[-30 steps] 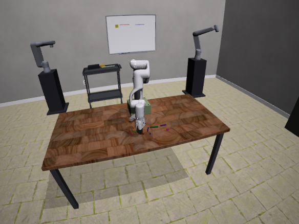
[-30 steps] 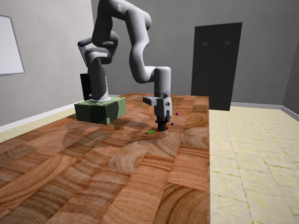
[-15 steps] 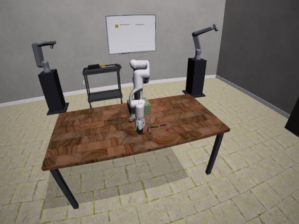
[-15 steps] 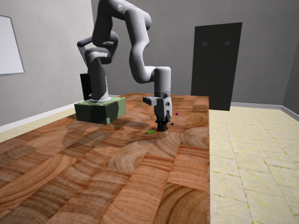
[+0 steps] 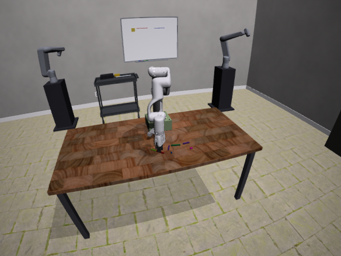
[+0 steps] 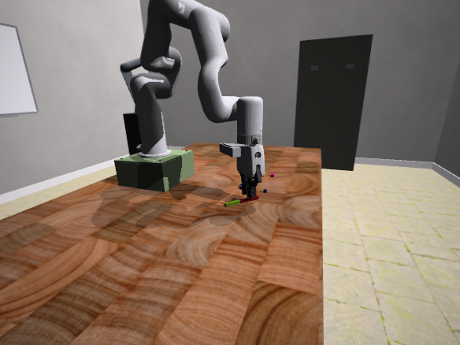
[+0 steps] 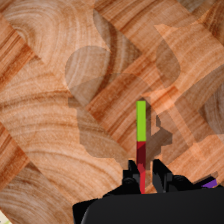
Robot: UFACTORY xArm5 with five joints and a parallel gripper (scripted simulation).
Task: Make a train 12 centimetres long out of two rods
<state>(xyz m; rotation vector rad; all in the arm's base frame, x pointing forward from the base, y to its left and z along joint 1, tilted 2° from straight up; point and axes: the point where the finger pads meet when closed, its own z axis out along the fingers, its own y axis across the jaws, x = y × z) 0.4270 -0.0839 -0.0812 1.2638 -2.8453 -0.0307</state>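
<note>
Now: hand 30 mm above the red rod. The rest, counted from my hand: green rod (60 mm behind, 150 mm to the left, 30 mm below); then small blue rod (30 mm ahead, 90 mm to the left, 30 mm below); then lime rod (40 mm behind, 40 mm to the right, 30 mm below).
</note>
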